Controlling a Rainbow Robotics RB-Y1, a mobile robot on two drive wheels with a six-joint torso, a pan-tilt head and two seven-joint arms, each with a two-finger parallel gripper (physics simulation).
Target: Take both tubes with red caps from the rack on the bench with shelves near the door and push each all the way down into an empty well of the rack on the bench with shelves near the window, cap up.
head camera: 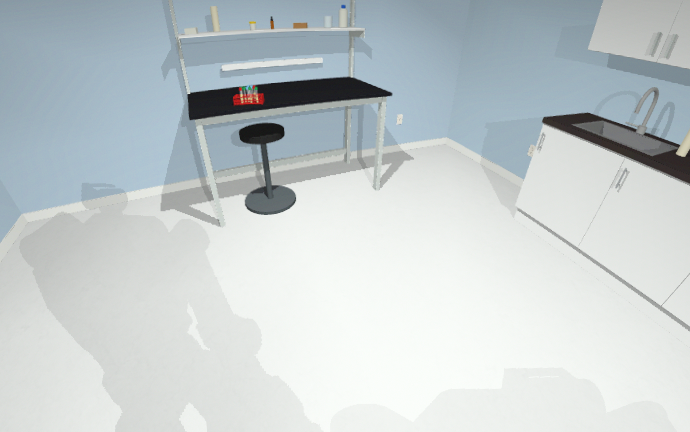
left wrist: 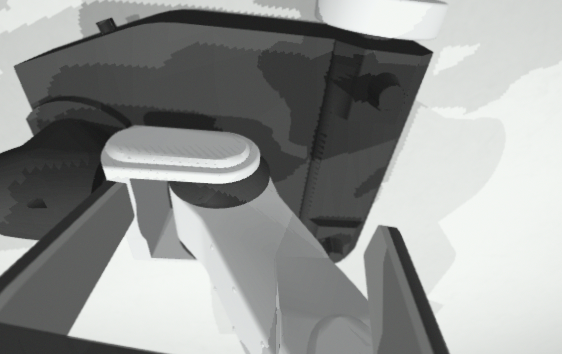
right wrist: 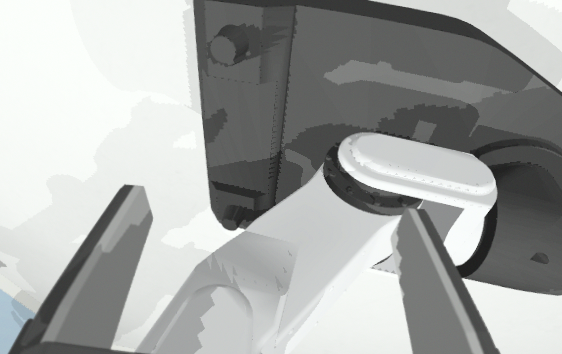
The pictures show: my left gripper, my right gripper and a white cabinet with dark top.
